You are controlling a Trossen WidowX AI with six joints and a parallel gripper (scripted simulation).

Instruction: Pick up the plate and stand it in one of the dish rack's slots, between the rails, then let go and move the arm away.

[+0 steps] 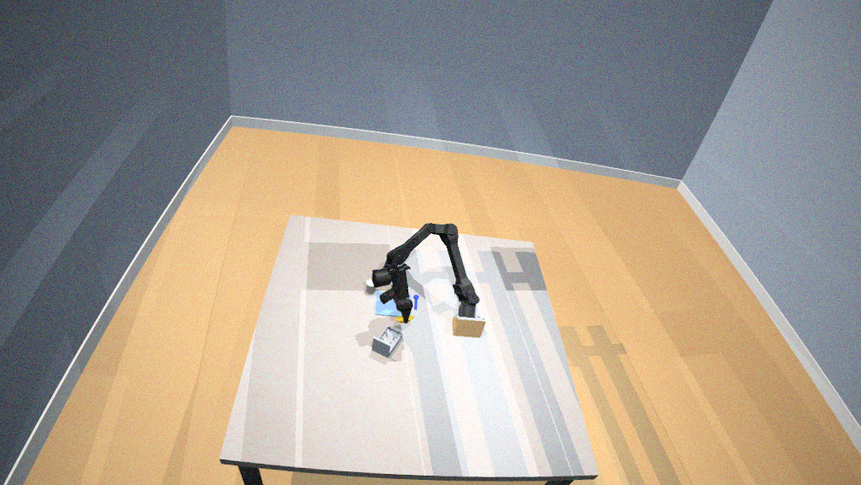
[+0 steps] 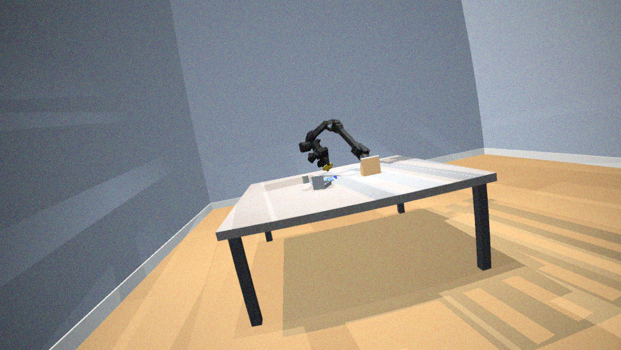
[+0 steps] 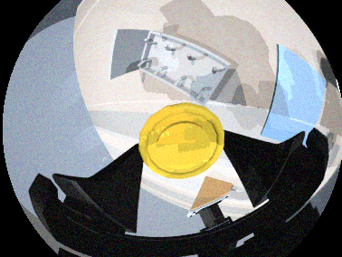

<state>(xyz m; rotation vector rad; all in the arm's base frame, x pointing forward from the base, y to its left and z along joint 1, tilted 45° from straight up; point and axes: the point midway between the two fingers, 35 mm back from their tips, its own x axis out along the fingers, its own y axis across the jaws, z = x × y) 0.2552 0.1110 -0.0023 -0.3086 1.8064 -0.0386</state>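
Now: gripper tip 5 cm short of the grey dish rack, 5 cm to the right of it and 7 cm above it. From my gripper tip the other things lie so: light blue mat: 6 cm ahead, 16 cm to the right, 10 cm below; then white cup: 17 cm ahead, 22 cm to the right, 7 cm below; then yellow plate: 1 cm above.
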